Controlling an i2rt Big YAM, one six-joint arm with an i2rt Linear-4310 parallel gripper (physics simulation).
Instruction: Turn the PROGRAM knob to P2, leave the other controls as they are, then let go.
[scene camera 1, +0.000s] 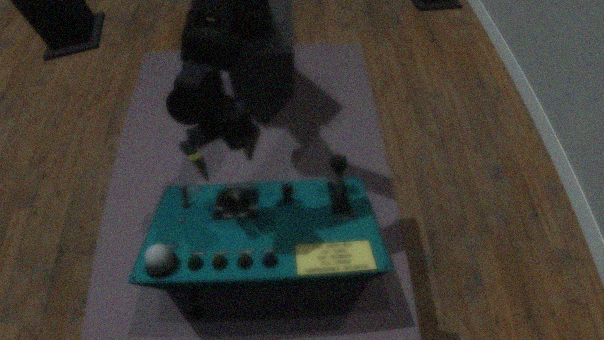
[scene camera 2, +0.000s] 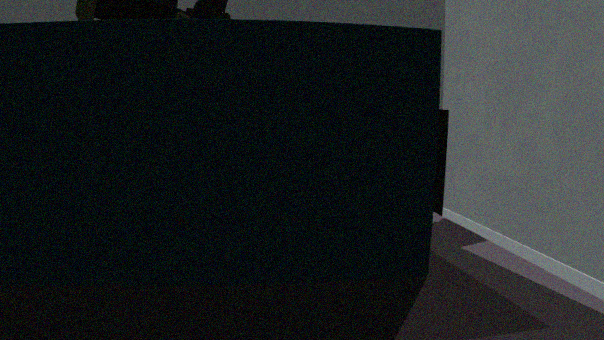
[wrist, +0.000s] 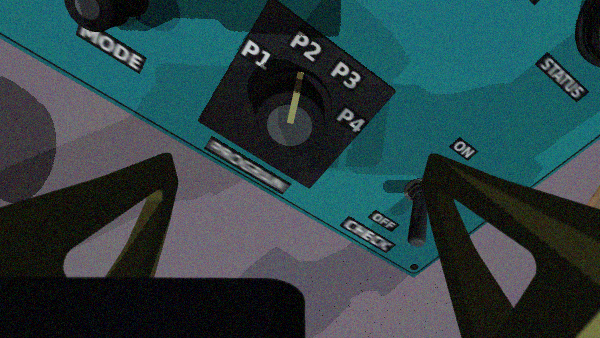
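Pixels of known places: gripper, between the fingertips: (scene camera 1: 229, 169) (wrist: 300, 167); arm's base, origin of its link: (scene camera 1: 249, 21).
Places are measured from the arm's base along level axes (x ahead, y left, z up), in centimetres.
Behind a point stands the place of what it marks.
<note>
The PROGRAM knob (wrist: 289, 125) {x 42.8, y -11.7, z -11.4 cm} (scene camera 1: 236, 197) {x 44.2, y -11.4, z -10.7 cm} is round, with a pale yellow pointer line, on a black square plate (wrist: 230, 112) {x 42.2, y -8.2, z -15.5 cm} marked P1 to P4. In the wrist view its line points up toward P2. My gripper (wrist: 300, 167) {x 41.3, y -11.1, z -2.8 cm} (scene camera 1: 228, 167) {x 41.3, y -11.1, z -2.8 cm} is open and empty, its fingers wide apart. In scene camera 1 it hangs behind and above the panel's back edge, apart from the knob. In the wrist view the right finger lies close beside the CHECK toggle (wrist: 417, 222) {x 39.9, y -22.9, z -11.6 cm} (scene camera 1: 186, 197) {x 40.8, y -23.0, z -12.5 cm}; contact cannot be told. The toggle's tip lies toward OFF.
The teal panel (scene camera 1: 190, 232) {x 49.9, y -22.4, z -10.7 cm} (wrist: 195, 45) {x 45.4, y -4.6, z -14.5 cm} also carries the MODE control (wrist: 92, 10) {x 44.3, y -0.1, z -10.3 cm} (scene camera 1: 287, 192) {x 45.8, y -0.1, z -10.4 cm}, a tall ball-topped lever (scene camera 1: 339, 165) {x 43.3, y 12.4, z -7.8 cm}, a white dome (scene camera 1: 161, 260) {x 56.4, y -26.0, z -3.0 cm}, several dark round buttons in a row and a yellow card (scene camera 1: 335, 257) {x 62.5, y 5.5, z -7.0 cm}. The box's dark side (scene camera 2: 215, 150) {x 65.1, y -0.3, z -14.0 cm} fills much of scene camera 2.
</note>
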